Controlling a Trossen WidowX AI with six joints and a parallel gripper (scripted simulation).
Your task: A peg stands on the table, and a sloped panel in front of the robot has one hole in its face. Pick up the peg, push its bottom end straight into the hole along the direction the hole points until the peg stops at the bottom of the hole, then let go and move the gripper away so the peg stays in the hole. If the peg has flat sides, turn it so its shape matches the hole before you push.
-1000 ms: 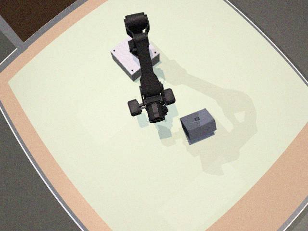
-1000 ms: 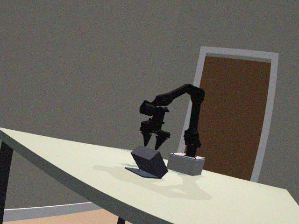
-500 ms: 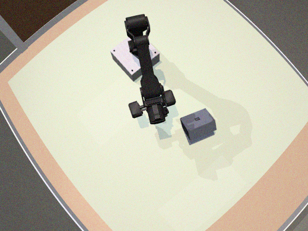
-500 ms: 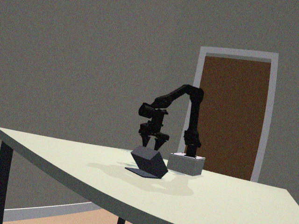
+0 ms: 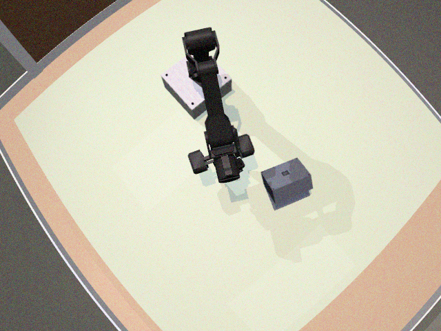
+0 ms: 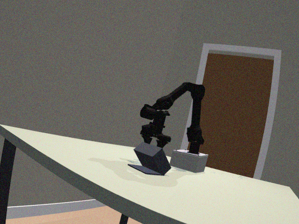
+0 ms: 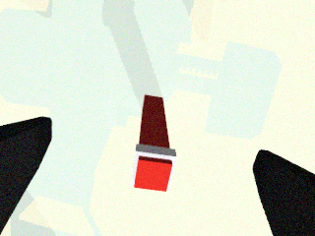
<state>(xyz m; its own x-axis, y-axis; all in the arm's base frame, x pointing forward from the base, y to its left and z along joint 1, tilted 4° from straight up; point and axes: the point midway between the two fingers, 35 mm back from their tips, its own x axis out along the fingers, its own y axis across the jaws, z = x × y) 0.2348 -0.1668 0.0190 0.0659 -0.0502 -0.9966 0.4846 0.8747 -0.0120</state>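
My gripper tip is now 10 mm above the red square peg. Also, from my gripper tip: flat foot plate: 210 mm ahead, 80 mm to the left, 60 mm below; then grey sloped panel: 190 mm ahead, 90 mm to the left, 10 mm below.
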